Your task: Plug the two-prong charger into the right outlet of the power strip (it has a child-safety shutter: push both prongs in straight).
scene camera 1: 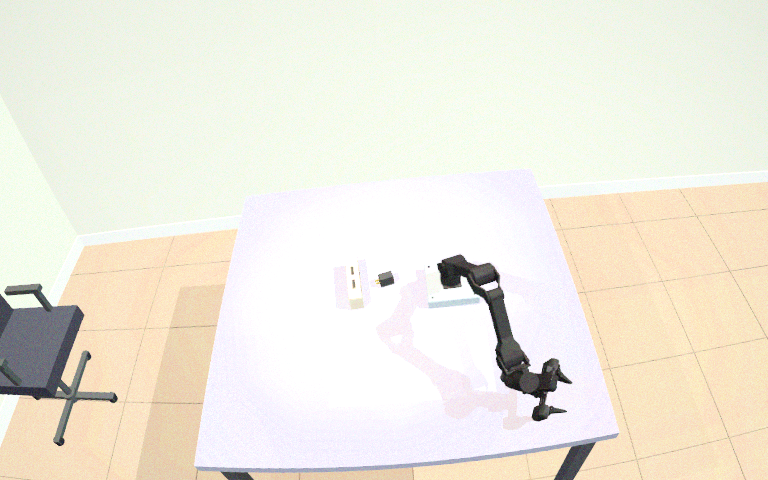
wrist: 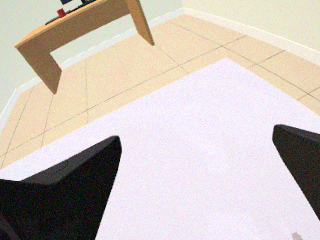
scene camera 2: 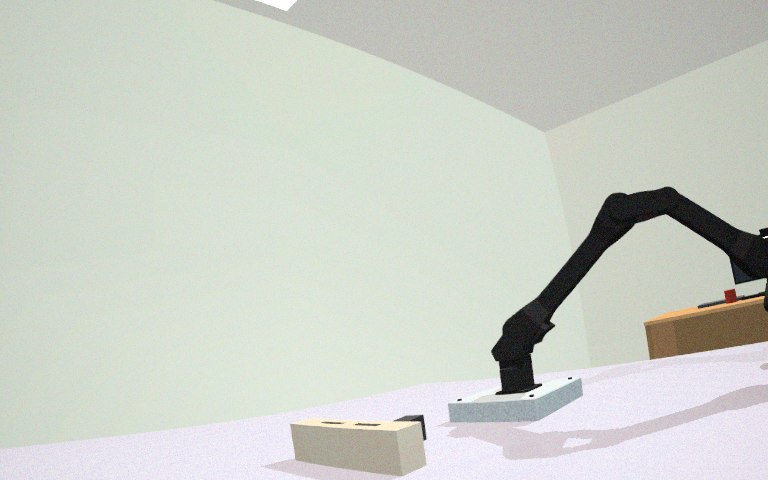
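Observation:
Gripper open, holding nothing: mine, [scene camera 1: 569, 397] and [wrist: 196, 137].

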